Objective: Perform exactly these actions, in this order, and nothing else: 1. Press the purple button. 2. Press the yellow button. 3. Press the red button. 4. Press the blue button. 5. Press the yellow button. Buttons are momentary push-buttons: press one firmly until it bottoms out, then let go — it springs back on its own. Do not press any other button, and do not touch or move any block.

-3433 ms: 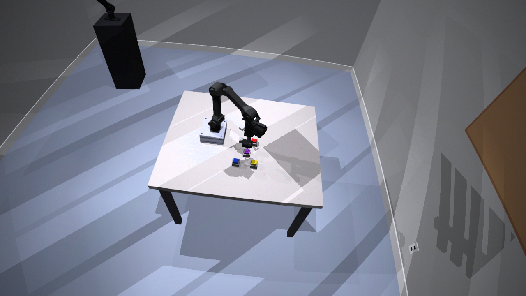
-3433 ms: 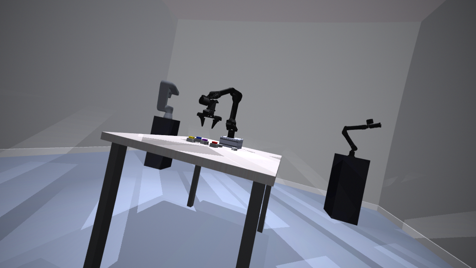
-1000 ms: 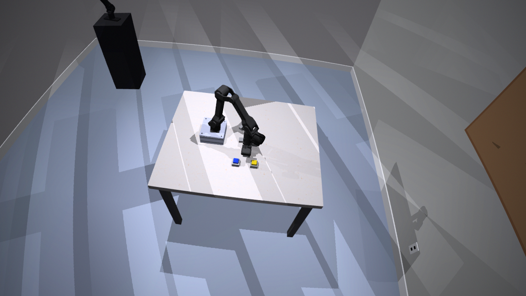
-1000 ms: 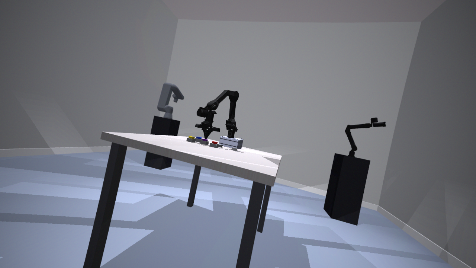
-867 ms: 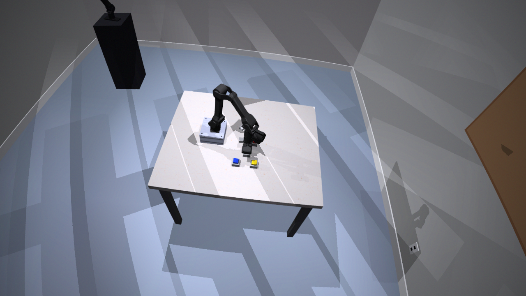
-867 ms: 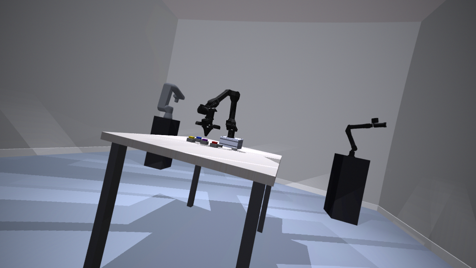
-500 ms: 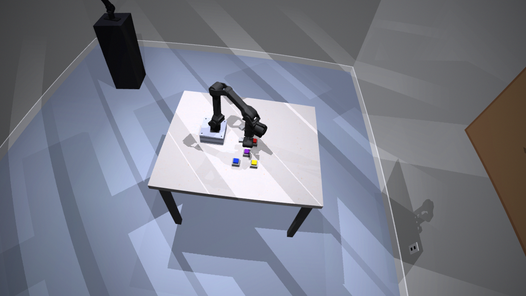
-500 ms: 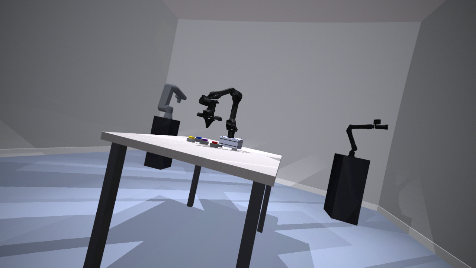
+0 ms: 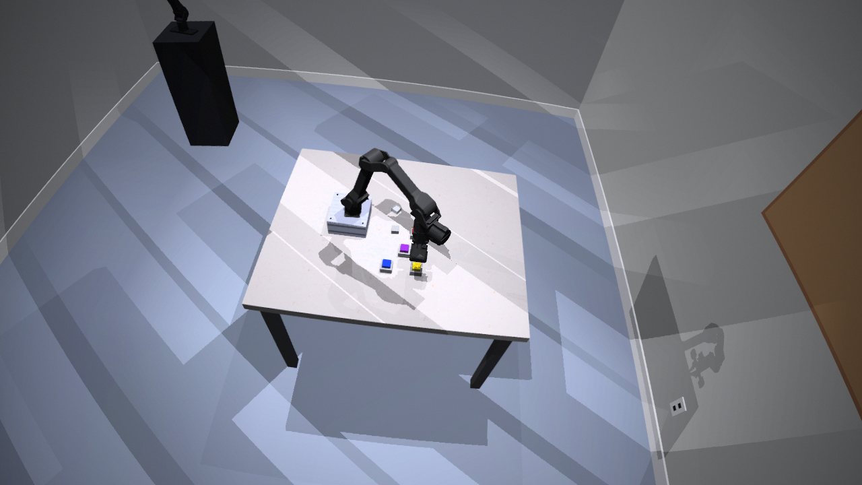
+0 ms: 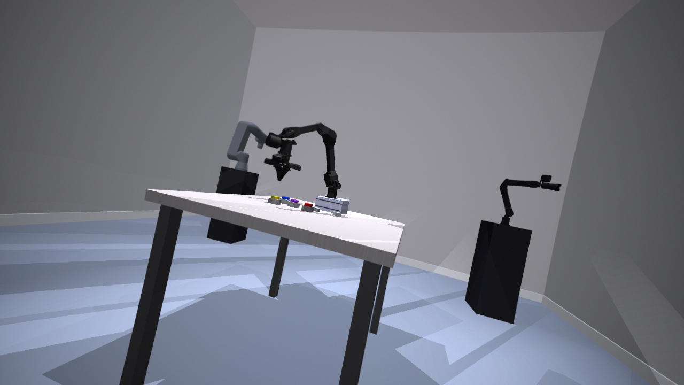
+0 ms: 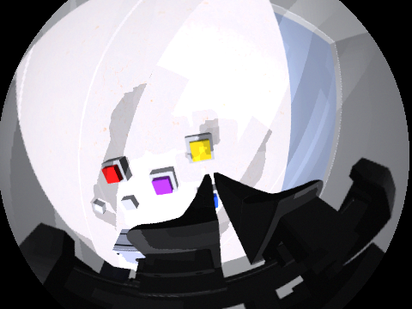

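Right now my gripper tip is 90 mm above the yellow button. Also, from my gripper tip: blue button (120 mm behind, 10 mm to the left, 90 mm below); then purple button (50 mm behind, 90 mm to the left, 90 mm below); then red button (10 mm ahead, 180 mm to the left, 90 mm below).
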